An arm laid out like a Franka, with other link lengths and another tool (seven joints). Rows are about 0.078 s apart.
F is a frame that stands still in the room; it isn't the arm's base.
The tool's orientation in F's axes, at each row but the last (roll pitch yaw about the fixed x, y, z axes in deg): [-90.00 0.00 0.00]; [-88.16 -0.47 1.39]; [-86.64 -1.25 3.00]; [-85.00 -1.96 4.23]
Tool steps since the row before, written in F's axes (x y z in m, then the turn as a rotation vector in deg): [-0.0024 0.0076 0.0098 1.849 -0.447 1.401]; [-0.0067 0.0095 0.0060 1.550 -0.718 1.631]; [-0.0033 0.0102 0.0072 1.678 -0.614 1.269]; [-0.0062 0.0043 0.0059 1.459 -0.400 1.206]
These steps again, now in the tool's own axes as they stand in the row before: [-0.0024 -0.0098 0.0076 1.849 -1.401 -0.447]; [-0.0064 -0.0057 0.0098 1.545 -1.642 -0.703]; [-0.0026 -0.0066 0.0108 1.671 -1.272 -0.628]; [-0.0057 -0.0057 0.0053 1.466 -1.196 -0.404]
